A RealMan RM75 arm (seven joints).
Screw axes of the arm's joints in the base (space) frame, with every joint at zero. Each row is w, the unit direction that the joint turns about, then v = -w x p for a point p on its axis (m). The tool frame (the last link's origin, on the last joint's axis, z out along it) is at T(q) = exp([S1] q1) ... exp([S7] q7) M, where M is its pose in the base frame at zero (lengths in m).
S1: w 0 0 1 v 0 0 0
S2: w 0 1 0 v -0.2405 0 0
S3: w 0 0 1 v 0 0 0
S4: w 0 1 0 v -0.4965 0 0
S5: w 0 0 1 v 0 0 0
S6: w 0 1 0 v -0.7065 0 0
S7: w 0 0 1 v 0 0 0
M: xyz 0 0 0.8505 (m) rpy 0 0 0 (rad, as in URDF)
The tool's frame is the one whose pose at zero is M.
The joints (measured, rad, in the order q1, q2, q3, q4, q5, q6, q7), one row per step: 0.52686, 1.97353, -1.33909, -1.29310, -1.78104, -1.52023, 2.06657; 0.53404, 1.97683, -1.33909, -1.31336, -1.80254, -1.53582, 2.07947; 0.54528, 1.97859, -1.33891, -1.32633, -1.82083, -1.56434, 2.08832; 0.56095, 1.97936, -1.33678, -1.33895, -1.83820, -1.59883, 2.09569; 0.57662, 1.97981, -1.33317, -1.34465, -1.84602, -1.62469, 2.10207; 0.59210, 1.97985, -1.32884, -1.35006, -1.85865, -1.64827, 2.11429; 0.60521, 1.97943, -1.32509, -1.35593, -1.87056, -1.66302, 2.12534; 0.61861, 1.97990, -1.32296, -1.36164, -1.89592, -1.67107, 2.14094; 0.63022, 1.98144, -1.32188, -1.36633, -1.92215, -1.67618, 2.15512; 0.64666, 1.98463, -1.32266, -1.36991, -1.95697, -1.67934, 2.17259; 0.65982, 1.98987, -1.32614, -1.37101, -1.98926, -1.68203, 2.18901; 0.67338, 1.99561, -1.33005, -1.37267, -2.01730, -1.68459, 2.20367; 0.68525, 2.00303, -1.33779, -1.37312, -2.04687, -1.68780, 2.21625; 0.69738, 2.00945, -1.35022, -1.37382, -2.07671, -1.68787, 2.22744; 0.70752, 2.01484, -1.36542, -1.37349, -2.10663, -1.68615, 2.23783
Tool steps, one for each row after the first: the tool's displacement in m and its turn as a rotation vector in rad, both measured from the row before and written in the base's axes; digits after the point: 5 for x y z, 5 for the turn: -0.00365, -0.00131, 0.00002, -0.00661, -0.02029, 0.01430; -0.00323, -0.00239, -0.00027, -0.02020, -0.02209, 0.01823; -0.00413, -0.00235, 0.00043, -0.02320, -0.02342, 0.02360; -0.00419, -0.00118, 0.00063, -0.01851, -0.01226, 0.01681; -0.00333, -0.00058, 0.00083, -0.01515, -0.01660, 0.00903; -0.00298, 0.00030, 0.00101, -0.00642, -0.01423, 0.00675; -0.00173, 0.00157, 0.00024, 0.00195, -0.02500, -0.00010; -0.00119, 0.00162, -0.00026, 0.00404, -0.02440, -0.00177; -0.00191, 0.00245, -0.00117, 0.00642, -0.03123, -0.00206; -0.00116, 0.00155, -0.00233, 0.00274, -0.02846, -0.00515; -0.00209, 0.00126, -0.00236, 0.00188, -0.02422, -0.00169; -0.00143, 0.00043, -0.00357, -0.00166, -0.02679, -0.00084; -0.00161, 0.00047, -0.00399, -0.00040, -0.02924, 0.00330; -0.00071, 0.00036, -0.00414, 0.00037, -0.03104, 0.00293
